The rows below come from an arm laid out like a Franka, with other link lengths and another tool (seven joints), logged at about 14 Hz.
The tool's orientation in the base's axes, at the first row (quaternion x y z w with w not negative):
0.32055 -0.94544 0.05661 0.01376
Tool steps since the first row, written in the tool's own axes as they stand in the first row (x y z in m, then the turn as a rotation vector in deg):
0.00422 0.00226 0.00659 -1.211 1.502 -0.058
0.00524 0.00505 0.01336 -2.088 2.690 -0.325
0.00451 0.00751 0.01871 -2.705 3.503 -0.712
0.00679 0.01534 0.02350 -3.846 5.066 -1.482
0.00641 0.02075 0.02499 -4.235 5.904 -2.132
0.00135 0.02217 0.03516 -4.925 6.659 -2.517
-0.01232 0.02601 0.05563 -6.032 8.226 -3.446
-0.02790 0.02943 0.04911 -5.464 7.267 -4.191
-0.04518 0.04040 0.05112 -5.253 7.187 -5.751
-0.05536 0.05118 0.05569 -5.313 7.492 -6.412
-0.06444 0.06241 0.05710 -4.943 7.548 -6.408
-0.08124 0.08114 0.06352 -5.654 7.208 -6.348
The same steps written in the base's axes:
-0.00466 -0.00153 -0.00650 0.048 1.923 -0.165
-0.00709 -0.00074 -0.01344 0.020 3.420 -0.072
-0.00795 0.00102 -0.01904 0.012 4.479 0.195
-0.01447 0.00526 -0.02442 -0.040 6.489 0.735
-0.01744 0.00958 -0.02646 -0.247 7.460 1.274
-0.01418 0.01258 -0.03701 -0.161 8.517 1.539
-0.00545 0.02150 -0.05857 -0.244 10.529 2.239
0.00478 0.03437 -0.05341 -0.120 9.516 3.108
0.01185 0.05323 -0.05756 -0.255 9.506 4.679
0.01343 0.06735 -0.06379 -0.399 9.859 5.302
0.01383 0.08153 -0.06686 -0.727 9.679 5.315
0.01586 0.10570 -0.07612 0.045 9.834 5.245

